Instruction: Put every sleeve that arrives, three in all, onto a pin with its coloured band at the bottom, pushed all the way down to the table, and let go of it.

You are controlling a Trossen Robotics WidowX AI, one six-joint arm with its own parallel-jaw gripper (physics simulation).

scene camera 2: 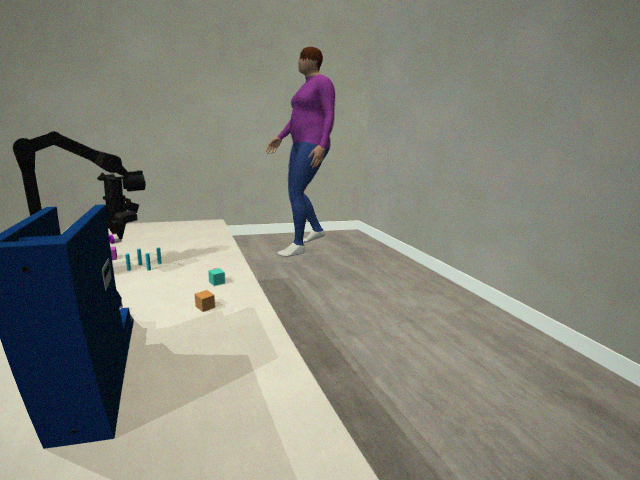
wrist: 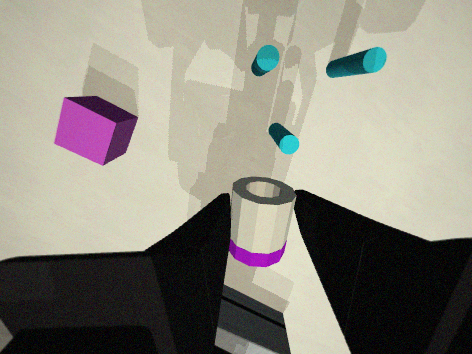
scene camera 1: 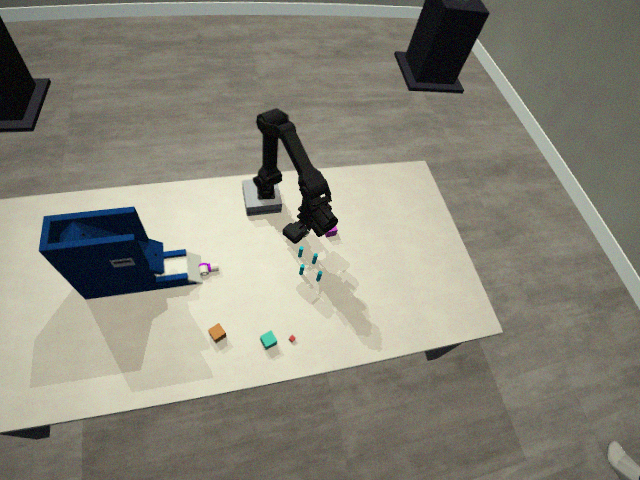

Labels:
A magenta cube [wrist: 89, 126] rests on the table.

